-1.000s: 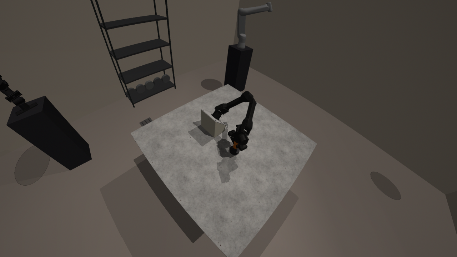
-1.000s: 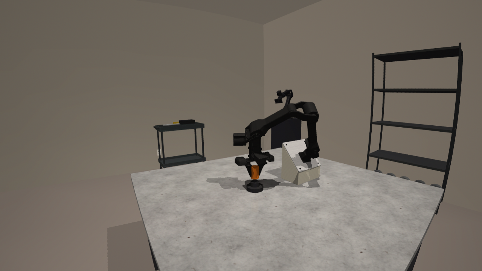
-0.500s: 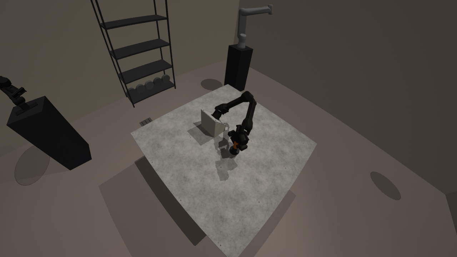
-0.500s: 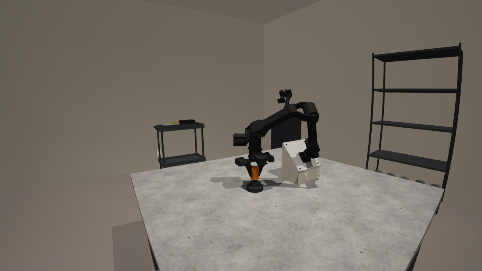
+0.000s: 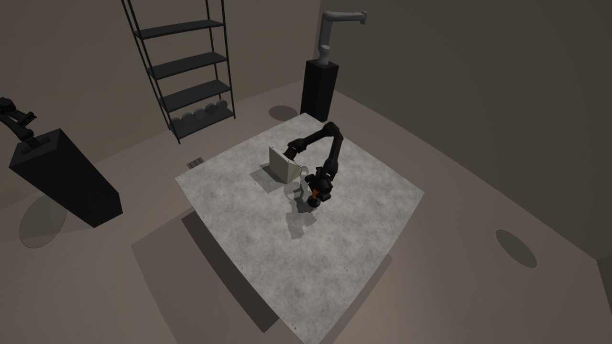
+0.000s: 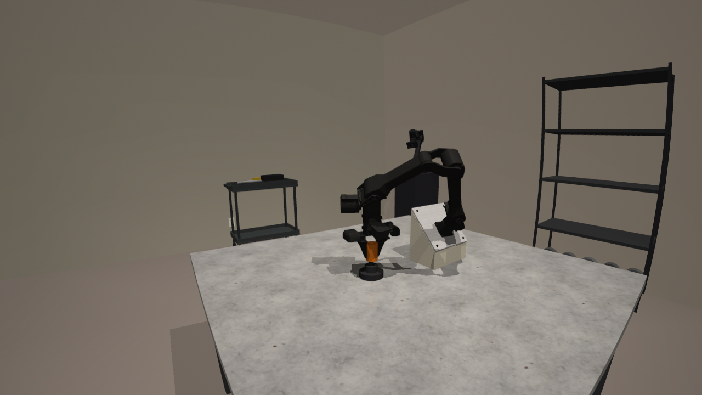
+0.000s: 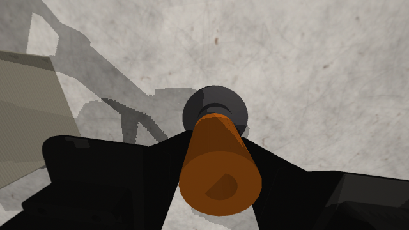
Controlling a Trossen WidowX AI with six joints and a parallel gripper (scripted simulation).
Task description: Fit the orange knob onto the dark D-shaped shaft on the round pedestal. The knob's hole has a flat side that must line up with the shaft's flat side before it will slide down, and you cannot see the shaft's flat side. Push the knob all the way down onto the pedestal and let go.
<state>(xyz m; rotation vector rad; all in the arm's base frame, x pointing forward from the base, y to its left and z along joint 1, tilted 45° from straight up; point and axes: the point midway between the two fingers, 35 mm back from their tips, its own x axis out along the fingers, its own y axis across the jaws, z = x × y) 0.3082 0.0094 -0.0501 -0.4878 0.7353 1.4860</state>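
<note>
Right now my gripper tip is 20 mm below the orange knob. Round my gripper tip: dark round pedestal 40 mm below.
</note>
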